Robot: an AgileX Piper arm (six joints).
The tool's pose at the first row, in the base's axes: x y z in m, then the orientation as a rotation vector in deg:
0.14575 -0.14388 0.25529 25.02 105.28 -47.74
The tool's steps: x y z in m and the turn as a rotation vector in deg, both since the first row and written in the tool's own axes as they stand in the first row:
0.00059 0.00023 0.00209 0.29 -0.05 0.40
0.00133 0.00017 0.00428 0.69 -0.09 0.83
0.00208 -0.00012 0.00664 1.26 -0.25 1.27
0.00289 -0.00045 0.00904 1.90 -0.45 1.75
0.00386 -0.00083 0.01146 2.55 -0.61 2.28
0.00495 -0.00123 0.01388 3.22 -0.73 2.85
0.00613 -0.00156 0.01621 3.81 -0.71 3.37
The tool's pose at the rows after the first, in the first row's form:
0.14703 -0.14526 0.25419 25.53 104.99 -47.75
0.14813 -0.14693 0.25302 26.15 104.66 -47.84
0.14920 -0.14888 0.25189 26.82 104.16 -48.09
0.15024 -0.15089 0.25070 27.54 103.57 -48.38
0.15119 -0.15296 0.24939 28.34 103.00 -48.65
0.15209 -0.15505 0.24797 29.20 102.44 -48.90
0.15293 -0.15704 0.24646 30.03 102.05 -49.09

